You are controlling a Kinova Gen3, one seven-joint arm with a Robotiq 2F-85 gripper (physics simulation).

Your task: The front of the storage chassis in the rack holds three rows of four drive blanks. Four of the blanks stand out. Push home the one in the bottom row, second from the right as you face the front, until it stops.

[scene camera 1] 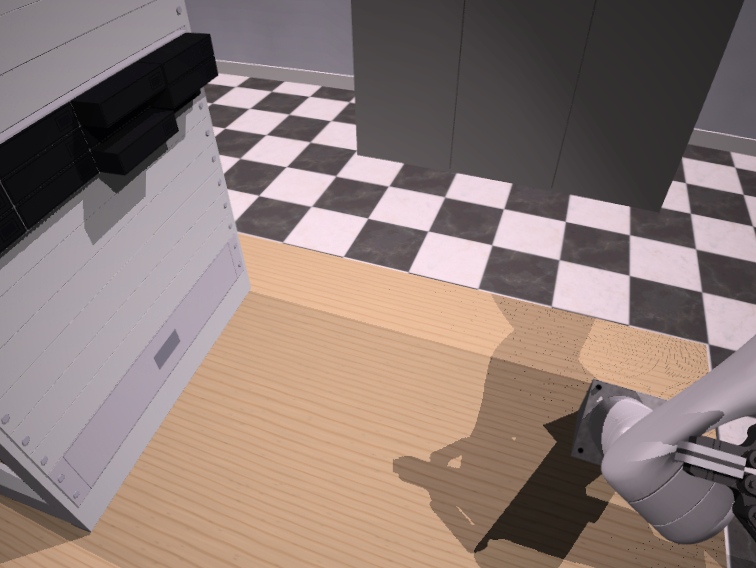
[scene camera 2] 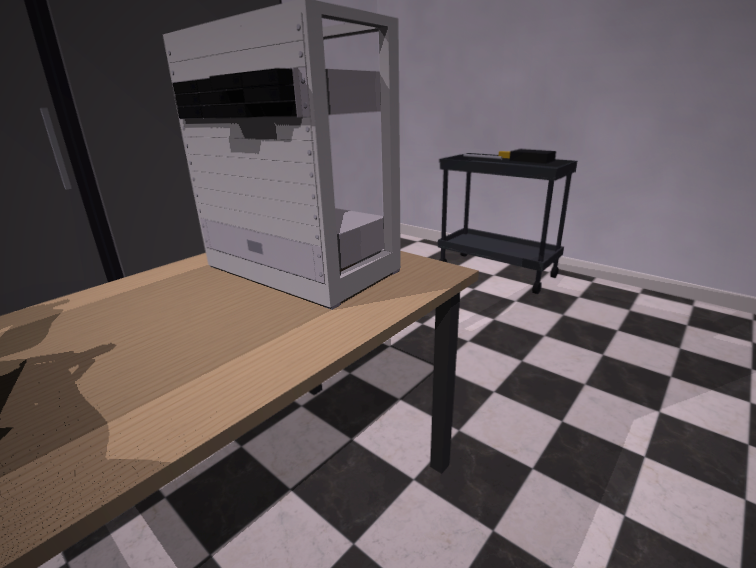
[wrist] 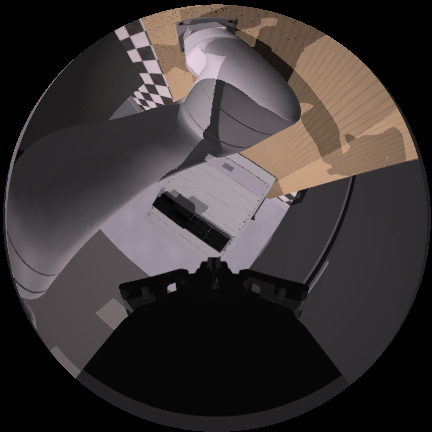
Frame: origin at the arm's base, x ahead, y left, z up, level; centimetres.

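Seen in the pictures: gripper, fingertip midpoint: (scene camera 1: pixel 679 450) (wrist: pixel 213 264); arm's base at its link origin: (scene camera 1: pixel 620 426) (wrist: pixel 204 34).
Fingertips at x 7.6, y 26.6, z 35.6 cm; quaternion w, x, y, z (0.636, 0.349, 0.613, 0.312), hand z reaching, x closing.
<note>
Offsets run from my fingertips to a thing's top centre. "spot": to the spot under its first point. Level surfaces: height alone.
The storage chassis (scene camera 2: pixel 287 91) (wrist: pixel 197 228) sits high in the pale rack (scene camera 1: pixel 140 244) (scene camera 2: pixel 262 183) (wrist: pixel 227 200). The bottom-row blank @[dz +4.9, dx +61.7, dy -20.9 cm] (scene camera 1: pixel 137 145), second from the right, stands out well past its neighbour to the left. The top-row blank @[dz +10.6, dx +61.7, dy -20.9 cm] (scene camera 1: pixel 119 96) above it also stands out. The right-hand column @[spot: dz +8.5, dx +56.0, dy -32.2 cm] (scene camera 1: pixel 192 64) stands out in its upper part. In scene camera 2 the black blanks are too dark to separate. My gripper (scene camera 1: pixel 685 453) (wrist: pixel 213 264) is shut and empty, pointing toward the rack and far from the blanks. Part of it is cut off at the right edge in scene camera 1.
The rack stands on a wooden table @[dz -40.3 cm] (scene camera 1: pixel 293 378) (scene camera 2: pixel 183 342) (wrist: pixel 350 90). My arm's base plate (scene camera 1: pixel 586 427) (wrist: pixel 181 42) is at the other end. A dark cabinet (scene camera 1: pixel 513 79) stands beyond the table. A black cart (scene camera 2: pixel 507 167) stands behind the rack.
</note>
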